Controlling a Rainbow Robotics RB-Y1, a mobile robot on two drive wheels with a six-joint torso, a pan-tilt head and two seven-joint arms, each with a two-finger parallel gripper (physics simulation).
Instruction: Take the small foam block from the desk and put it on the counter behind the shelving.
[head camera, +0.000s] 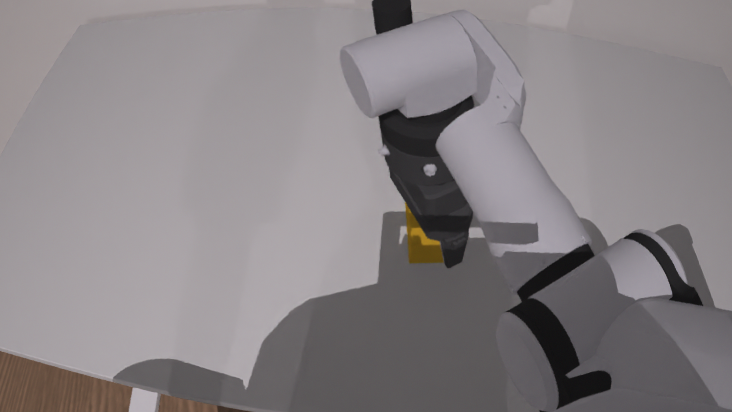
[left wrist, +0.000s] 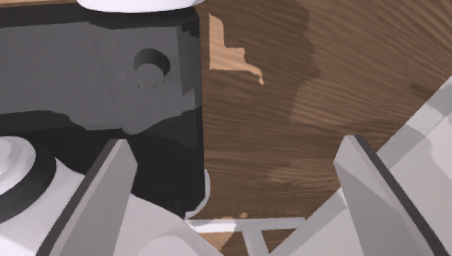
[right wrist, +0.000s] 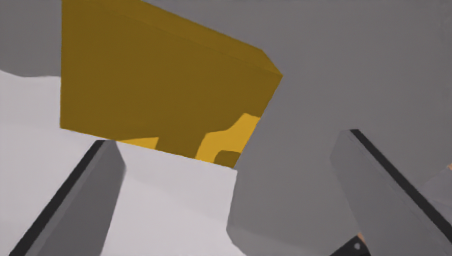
I see my right gripper (head camera: 431, 227), a yellow foam block (head camera: 421, 249) and a white desk (head camera: 201, 210).
The yellow foam block is seen too in the right wrist view (right wrist: 163, 82). My right gripper shows as well in the right wrist view (right wrist: 228, 149). The white desk shows as well in the right wrist view (right wrist: 376, 73). The left wrist view does not show the yellow foam block: it is out of frame.
